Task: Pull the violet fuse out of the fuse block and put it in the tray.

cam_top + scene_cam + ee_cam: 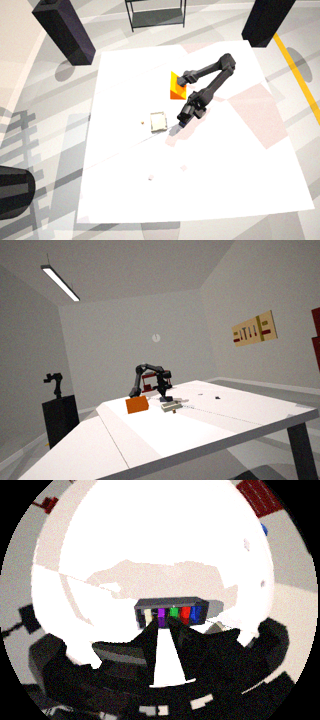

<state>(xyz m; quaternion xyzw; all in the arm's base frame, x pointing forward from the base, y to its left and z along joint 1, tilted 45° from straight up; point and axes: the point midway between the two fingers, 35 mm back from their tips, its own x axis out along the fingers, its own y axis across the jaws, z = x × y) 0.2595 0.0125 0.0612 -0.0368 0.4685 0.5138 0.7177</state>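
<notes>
Now: the violet fuse 20 mm below my gripper tip. The rest, counted from my gripper tip: pale cube: 380 mm ahead, 220 mm to the right, 30 mm below; brown cube: 300 mm to the right, 40 mm ahead, 30 mm below; tray: 200 mm to the right, 40 mm below, 30 mm ahead.
</notes>
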